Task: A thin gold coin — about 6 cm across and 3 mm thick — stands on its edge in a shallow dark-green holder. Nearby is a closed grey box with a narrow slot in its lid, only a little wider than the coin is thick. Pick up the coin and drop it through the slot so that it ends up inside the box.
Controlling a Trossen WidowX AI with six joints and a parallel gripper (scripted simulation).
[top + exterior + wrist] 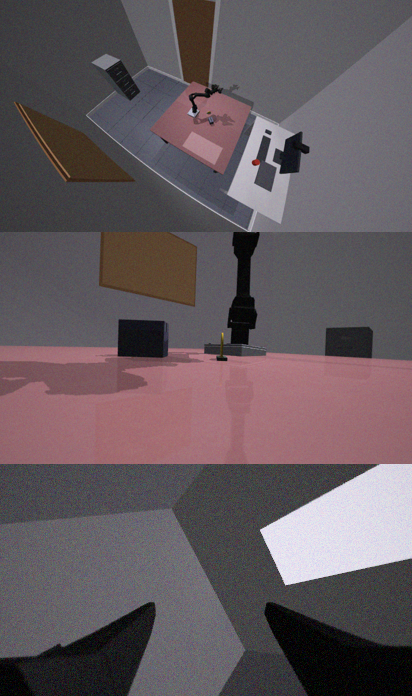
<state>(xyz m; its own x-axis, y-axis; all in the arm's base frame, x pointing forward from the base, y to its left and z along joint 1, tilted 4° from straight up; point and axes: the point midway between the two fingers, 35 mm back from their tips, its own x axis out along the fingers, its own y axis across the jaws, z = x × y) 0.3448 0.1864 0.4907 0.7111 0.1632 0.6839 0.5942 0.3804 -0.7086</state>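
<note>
My gripper tip is 540 mm above the gold coin, 110 mm to the left of it and 100 mm past it.
</note>
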